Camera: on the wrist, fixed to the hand. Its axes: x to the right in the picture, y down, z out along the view.
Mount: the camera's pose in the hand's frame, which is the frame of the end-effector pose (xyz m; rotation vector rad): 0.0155 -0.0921 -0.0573 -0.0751 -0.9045 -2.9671
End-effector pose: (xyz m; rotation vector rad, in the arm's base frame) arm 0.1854 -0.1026 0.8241 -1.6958 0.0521 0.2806
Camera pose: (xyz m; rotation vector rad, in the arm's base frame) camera 0.2273 -0.1433 0.9168 -0.0473 -2.6516 -1.1785
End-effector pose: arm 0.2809 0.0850 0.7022 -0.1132 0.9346 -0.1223
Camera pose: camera 0.2387 -0.0108 0.6699 -1.3967 -0.8952 -2.4512
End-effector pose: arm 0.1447 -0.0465 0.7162 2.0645 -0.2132 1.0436
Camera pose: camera 0.1629 0.0592 0.6940 0.5239 1.6515 -1.5507
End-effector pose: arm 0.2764 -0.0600 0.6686 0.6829 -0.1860 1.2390
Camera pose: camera 0.3527 -0.0294 0.5962 0.5584 0.1513 -1.9136
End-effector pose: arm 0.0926 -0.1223 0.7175 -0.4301 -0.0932 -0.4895
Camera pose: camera 0.0617 -0.2265 0.7033 0.1466 1.3008 2.3358
